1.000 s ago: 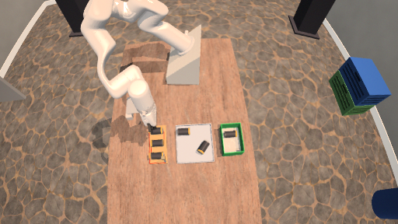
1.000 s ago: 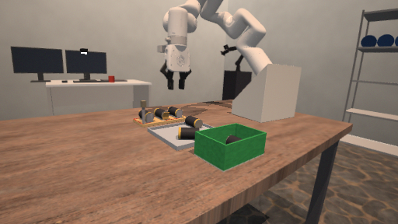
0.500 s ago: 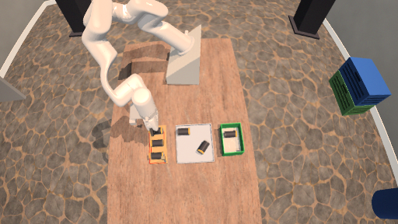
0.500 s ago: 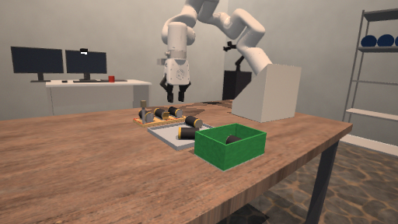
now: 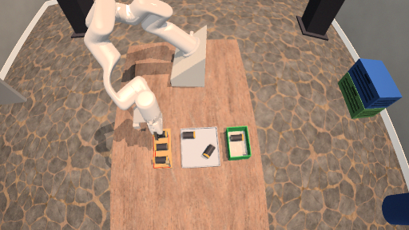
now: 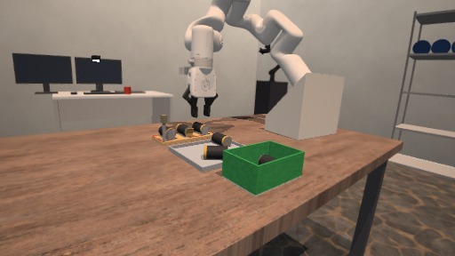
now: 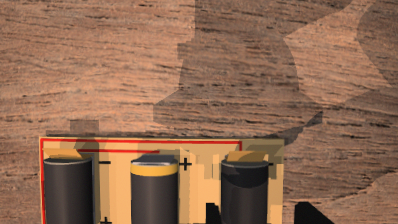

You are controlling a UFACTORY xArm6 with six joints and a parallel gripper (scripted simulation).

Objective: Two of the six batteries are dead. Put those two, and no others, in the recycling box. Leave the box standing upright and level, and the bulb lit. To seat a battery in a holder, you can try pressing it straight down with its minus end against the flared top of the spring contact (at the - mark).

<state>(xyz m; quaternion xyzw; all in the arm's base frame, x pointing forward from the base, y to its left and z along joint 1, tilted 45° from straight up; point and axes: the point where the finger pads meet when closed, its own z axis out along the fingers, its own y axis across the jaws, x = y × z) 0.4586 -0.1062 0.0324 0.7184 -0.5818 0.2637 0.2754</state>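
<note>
My hand is 1 cm short of the green recycling box, 37 cm to the right of it and 7 cm above it. The rest, counted from my hand: grey tray (4 cm ahead, 19 cm to the left, 8 cm below).
</note>
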